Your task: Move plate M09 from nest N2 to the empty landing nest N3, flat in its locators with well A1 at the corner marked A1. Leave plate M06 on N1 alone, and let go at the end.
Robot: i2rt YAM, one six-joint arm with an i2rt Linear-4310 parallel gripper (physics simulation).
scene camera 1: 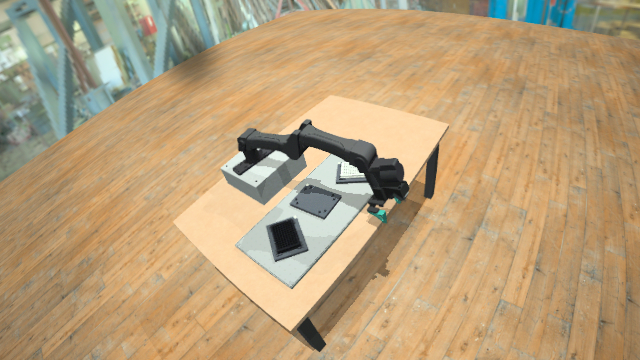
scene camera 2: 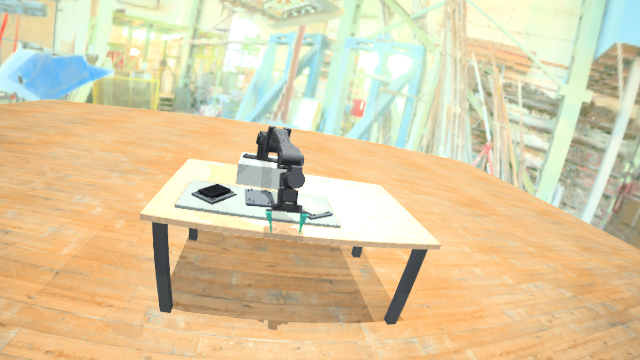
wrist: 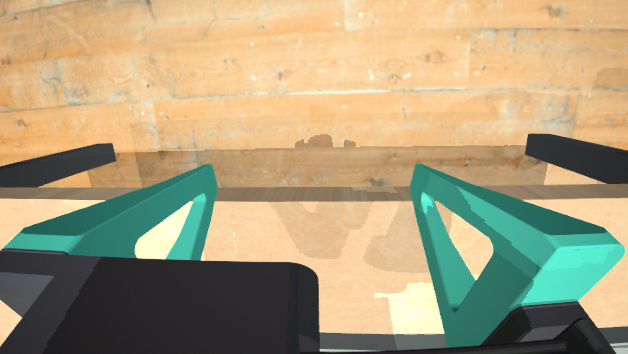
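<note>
A black well plate [scene camera 1: 286,235] [scene camera 2: 215,190] lies flat on a dark nest at one end of the grey board. A white well plate [scene camera 1: 351,170] [scene camera 2: 316,207] lies on a dark nest at the other end, partly hidden by the arm in both scene views. The middle nest [scene camera 1: 316,201] [scene camera 2: 258,197] is empty. Labels, and so which plate is M09, cannot be read. My gripper [scene camera 1: 390,209] [scene camera 2: 286,232] [wrist: 313,175] is open and empty, its teal fingers wide apart above the table's front edge, apart from both plates and nearer the white one.
The grey board [scene camera 1: 295,275] [scene camera 2: 240,207] lies on the wooden table [scene camera 1: 215,220] [scene camera 2: 375,215]. The arm stands on a grey block [scene camera 1: 242,185] [scene camera 2: 252,171] behind the board. The table's front edge [wrist: 315,194] runs below the fingers, with floor beyond.
</note>
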